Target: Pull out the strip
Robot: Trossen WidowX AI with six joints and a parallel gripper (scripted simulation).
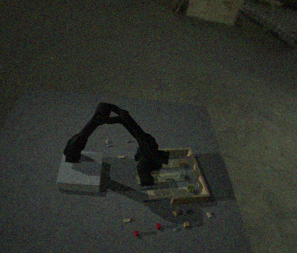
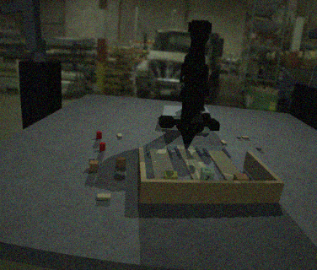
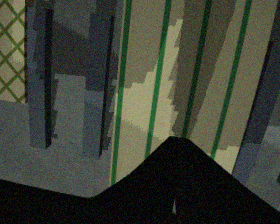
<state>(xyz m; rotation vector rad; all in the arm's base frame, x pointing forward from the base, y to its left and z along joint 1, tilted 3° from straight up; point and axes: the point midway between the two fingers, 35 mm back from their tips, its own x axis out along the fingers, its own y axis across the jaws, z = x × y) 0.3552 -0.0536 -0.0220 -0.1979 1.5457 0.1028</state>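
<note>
Right now the labelled cube is 21 cm ahead of my gripper tip, 5 cm to the left of it and 1 cm above it.
</note>
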